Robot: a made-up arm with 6 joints.
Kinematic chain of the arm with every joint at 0, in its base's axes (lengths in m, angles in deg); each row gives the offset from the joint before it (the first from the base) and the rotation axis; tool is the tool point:
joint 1: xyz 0 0 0.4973 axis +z
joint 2: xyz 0.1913 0 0 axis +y
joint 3: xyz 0 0 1.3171 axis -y
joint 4: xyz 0 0 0.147 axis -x
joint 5: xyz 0.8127 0 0 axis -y
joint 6: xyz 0.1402 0 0 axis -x
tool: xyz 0 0 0
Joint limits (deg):
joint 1: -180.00..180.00
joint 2: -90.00..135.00
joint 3: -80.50..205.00
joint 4: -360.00..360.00
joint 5: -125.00..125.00
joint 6: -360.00..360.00
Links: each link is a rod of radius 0.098 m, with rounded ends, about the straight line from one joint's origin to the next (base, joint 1, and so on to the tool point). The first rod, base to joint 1, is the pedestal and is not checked.
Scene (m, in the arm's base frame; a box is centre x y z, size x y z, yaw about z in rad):
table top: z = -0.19
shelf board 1: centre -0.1 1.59 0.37 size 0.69 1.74 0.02 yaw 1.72
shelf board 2: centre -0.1 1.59 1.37 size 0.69 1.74 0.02 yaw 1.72
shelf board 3: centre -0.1 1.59 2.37 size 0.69 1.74 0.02 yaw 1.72
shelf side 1: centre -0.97 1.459 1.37 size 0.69 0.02 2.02 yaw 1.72
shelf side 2: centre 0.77 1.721 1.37 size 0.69 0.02 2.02 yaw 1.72
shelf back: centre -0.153 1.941 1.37 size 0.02 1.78 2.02 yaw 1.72
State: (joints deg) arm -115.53 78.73 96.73 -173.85 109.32 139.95
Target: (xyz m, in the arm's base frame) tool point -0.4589 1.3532 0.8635
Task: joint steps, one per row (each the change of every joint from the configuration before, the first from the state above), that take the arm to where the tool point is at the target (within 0.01 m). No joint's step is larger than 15 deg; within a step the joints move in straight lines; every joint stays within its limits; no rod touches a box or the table.
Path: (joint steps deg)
1: 5.97 -14.53 13.52 1.05 0.78 0.00
2: 5.97 -14.54 13.53 1.05 0.78 0.00
3: 5.97 -14.53 13.52 1.05 0.78 0.00
4: 5.97 -14.53 13.52 1.05 0.78 0.00
5: 5.97 -14.53 13.53 1.05 0.77 0.00
6: 5.97 -14.54 13.52 1.05 0.78 0.00
7: 5.98 -14.53 13.52 1.05 0.78 0.00
8: 5.97 -14.53 13.53 1.05 0.78 0.00
9: -1.55 -4.34 -12.96 -0.67 -1.81 0.00
10: -1.55 -4.34 -12.96 -0.66 -1.81 0.00
11: -1.55 -4.35 -12.96 -0.67 -1.82 0.00

